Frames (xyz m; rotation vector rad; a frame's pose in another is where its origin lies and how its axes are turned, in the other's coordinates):
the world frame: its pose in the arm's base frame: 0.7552 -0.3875 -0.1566 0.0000 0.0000 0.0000
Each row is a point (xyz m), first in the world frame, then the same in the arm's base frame.
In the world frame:
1: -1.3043 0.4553 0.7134
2: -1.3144 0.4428 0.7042
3: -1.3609 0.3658 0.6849
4: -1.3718 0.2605 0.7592
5: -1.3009 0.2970 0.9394
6: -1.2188 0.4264 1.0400
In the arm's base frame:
1: -0.5491 0.0678 0.5568
2: -0.5592 0.0553 0.5476
3: -0.6057 -0.0217 0.5283
4: -0.6166 -0.1270 0.6026
5: -0.5457 -0.0905 0.7828
6: -0.4636 0.0389 0.8834

